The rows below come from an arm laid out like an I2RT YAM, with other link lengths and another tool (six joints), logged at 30 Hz.
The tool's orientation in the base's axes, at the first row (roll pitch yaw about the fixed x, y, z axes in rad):
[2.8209, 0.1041, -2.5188]
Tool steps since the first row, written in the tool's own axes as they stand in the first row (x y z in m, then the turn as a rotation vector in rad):
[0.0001, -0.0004, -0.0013, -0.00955, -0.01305, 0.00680]
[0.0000, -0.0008, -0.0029, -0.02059, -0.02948, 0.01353]
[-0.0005, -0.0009, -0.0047, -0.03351, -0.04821, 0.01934]
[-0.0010, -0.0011, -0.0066, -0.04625, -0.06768, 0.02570]
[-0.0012, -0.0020, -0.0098, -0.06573, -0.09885, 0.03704]
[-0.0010, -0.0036, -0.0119, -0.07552, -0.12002, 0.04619]
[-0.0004, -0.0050, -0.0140, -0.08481, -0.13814, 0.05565]
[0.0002, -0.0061, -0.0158, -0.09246, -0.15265, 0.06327]
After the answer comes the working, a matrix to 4 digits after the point.
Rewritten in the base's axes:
[0.0003, -0.0008, 0.0011, 0.01458, -0.00214, -0.00952]
[0.0008, -0.0015, 0.0025, 0.03233, -0.00597, -0.01987]
[0.0014, -0.0019, 0.0042, 0.05303, -0.01074, -0.02989]
[0.0021, -0.0023, 0.0060, 0.07396, -0.01599, -0.04067]
[0.0031, -0.0039, 0.0087, 0.10661, -0.02456, -0.05912]
[0.0041, -0.0059, 0.0102, 0.12585, -0.03193, -0.07338]
[0.0047, -0.0079, 0.0117, 0.14288, -0.03719, -0.08702]
[0.0050, -0.0097, 0.0130, 0.15669, -0.04127, -0.09797]

The tool's axes in the first row as the columns of a matrix, in the base's axes (rounded; the answer above uses it unrounded):
[-0.8079, -0.5802, -0.1038]
[-0.5801, 0.7517, 0.3136]
[-0.1039, 0.3135, -0.9439]

